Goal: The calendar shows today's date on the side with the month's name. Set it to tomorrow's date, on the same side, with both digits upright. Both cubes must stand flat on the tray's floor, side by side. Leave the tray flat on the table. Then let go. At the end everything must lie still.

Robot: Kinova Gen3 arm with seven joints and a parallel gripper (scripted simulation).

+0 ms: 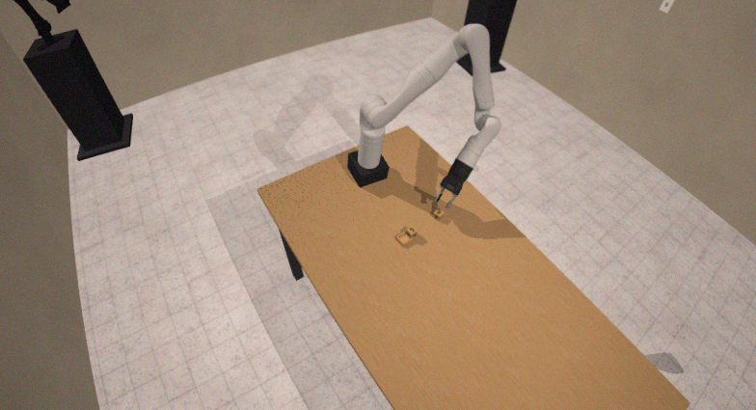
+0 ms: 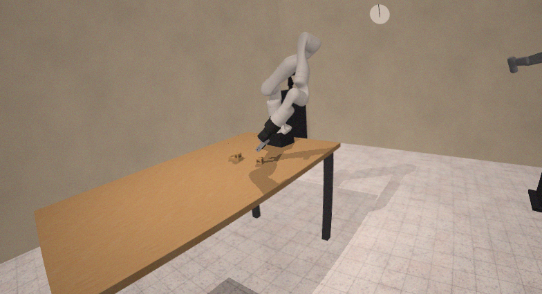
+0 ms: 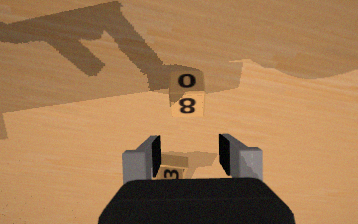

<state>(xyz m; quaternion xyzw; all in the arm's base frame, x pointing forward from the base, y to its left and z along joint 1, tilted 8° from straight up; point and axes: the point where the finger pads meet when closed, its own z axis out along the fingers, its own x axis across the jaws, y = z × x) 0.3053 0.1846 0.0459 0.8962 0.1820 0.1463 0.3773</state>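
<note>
Right now the wooden date cube is 10 mm to the right of my hand and 80 mm below it. Also, from my hand: wooden tray (50 mm ahead, 170 mm to the right, 80 mm below).
</note>
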